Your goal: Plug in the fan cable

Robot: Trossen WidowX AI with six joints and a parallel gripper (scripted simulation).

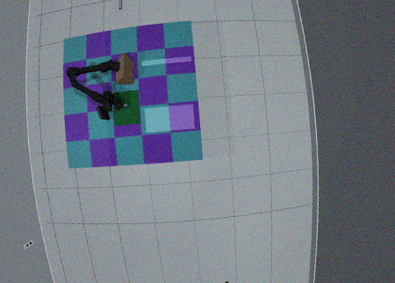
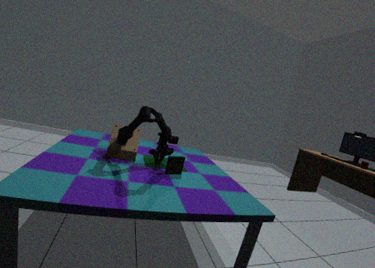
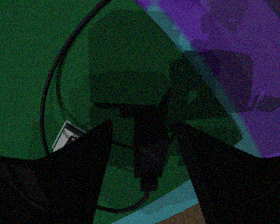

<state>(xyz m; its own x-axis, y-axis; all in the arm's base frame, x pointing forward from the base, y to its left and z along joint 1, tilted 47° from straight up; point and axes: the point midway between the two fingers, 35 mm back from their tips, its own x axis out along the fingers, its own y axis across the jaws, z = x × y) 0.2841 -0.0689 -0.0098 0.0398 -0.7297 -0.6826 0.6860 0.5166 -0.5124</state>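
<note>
Now: the green board 5 cm ahead of my gripper tip, 7 cm to the left of it and 3 cm below it. Round my gripper tip: dark plug 1 cm behind, 1 cm above; black fan 10 cm ahead, 10 cm to the right, 4 cm above.
</note>
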